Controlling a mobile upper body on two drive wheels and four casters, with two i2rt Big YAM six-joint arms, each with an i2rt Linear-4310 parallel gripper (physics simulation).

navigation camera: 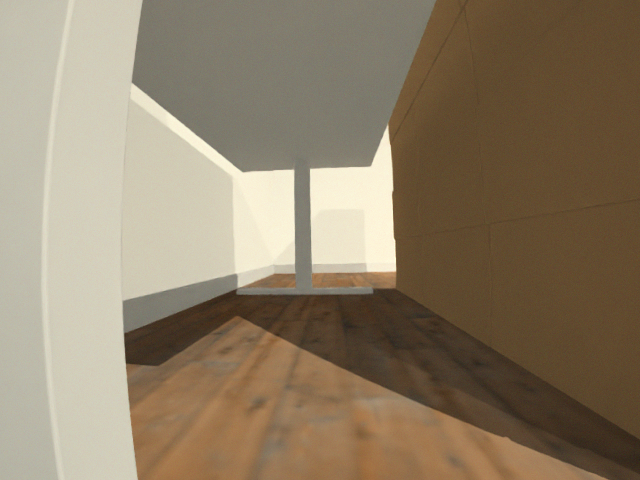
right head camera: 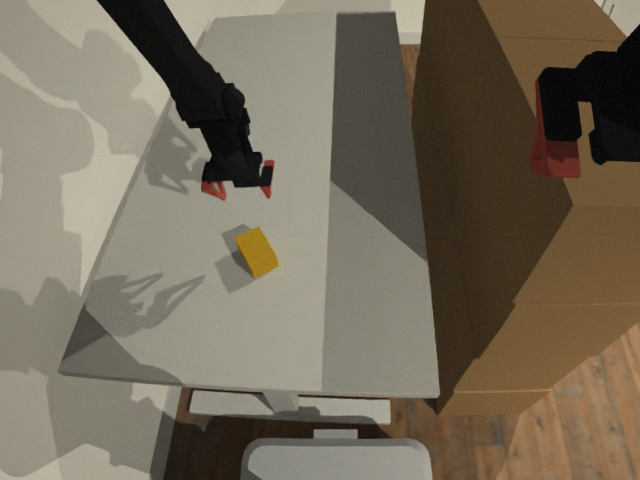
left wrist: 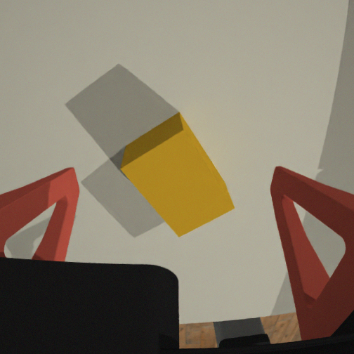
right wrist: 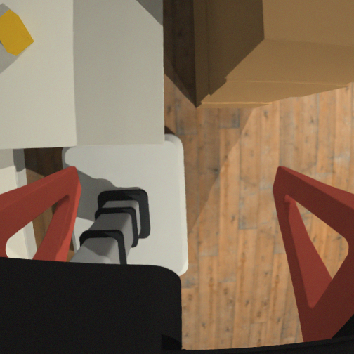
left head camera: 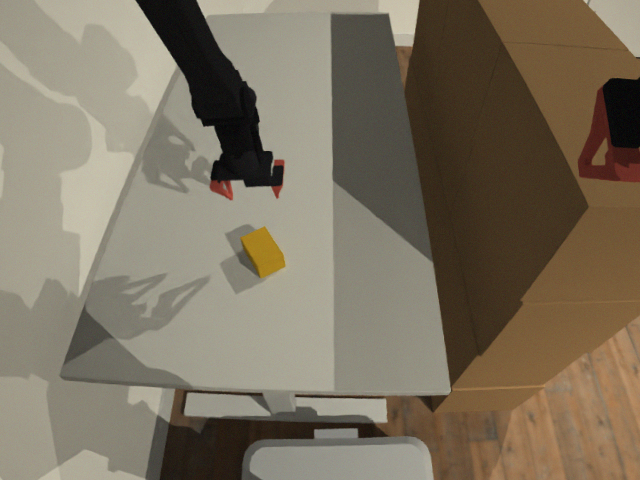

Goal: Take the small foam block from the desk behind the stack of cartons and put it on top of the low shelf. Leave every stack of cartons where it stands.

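Frame: origin at the left arm's base, x ahead, y left, z up, level; millimetres.
Where they show: left gripper, fingertip midpoint: (right head camera: 247,197) (left head camera: 254,196); right gripper, fingertip midpoint: (right head camera: 592,167) (left head camera: 633,171).
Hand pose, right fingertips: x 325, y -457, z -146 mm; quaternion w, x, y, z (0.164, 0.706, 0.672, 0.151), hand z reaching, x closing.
Each offset is from my right fingertips to the top centre of the thing. "spot": to the spot under its first point. Level surfaces: height alone.
The yellow foam block @(dx +293, dy +390, dz -499 mm) (left head camera: 262,253) (right head camera: 256,253) (left wrist: 177,180) (right wrist: 15,33) lies on the light grey desk @(dz -544 mm) (left head camera: 289,335) (right head camera: 279,335) (left wrist: 270,65) (right wrist: 115,100). My left gripper (left head camera: 254,197) (right head camera: 246,197) (left wrist: 174,177) is open above the desk; in the left wrist view the block shows between and below its fingertips, not touching them. My right gripper (right wrist: 176,177) is open and empty; part of it shows in front of the cartons in both head views. The stack of cartons @(dx +339, dy -256, dz -184 mm) (left head camera: 573,248) (right head camera: 563,248) (right wrist: 300,60) (navigation camera: 542,206) stands along the desk's right side. The low shelf does not show in these views.
A white wall stands along the desk's left side. The robot's pale base (left head camera: 336,459) (right head camera: 336,459) (right wrist: 165,200) is at the near edge of the desk. In the navigation camera, a desk leg @(spot: dx +1358, dy +352, dz -925 mm) (navigation camera: 302,227) stands beneath the desk top @(dz -569 mm) (navigation camera: 289,77), with the cartons at the right.
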